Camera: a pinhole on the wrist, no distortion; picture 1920 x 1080 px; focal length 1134.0 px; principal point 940.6 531.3 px. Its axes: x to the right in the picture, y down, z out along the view. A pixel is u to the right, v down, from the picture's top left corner.
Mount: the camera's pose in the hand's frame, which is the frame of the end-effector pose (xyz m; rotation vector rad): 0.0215 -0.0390 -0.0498 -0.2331 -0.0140 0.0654
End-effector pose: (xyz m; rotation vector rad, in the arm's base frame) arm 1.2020 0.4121 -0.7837 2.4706 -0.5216 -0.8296
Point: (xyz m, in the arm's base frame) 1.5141 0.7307 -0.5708
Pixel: behind the camera
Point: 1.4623 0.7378 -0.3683
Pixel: behind the camera
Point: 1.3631 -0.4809 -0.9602
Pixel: outside the picture
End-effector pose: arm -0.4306 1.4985 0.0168 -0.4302 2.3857 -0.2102
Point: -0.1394 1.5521 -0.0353
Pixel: 103.5 443.7
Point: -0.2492 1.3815 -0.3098
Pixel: 1205.5 159.2
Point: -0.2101 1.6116 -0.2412
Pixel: 811.2 717.8
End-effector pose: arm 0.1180 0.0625 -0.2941 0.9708 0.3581 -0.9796
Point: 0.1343 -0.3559 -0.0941
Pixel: 1140.9 421.2
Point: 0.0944 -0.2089 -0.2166
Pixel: 1169.2 269.8
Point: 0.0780 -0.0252 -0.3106
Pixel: 1081.1 39.1
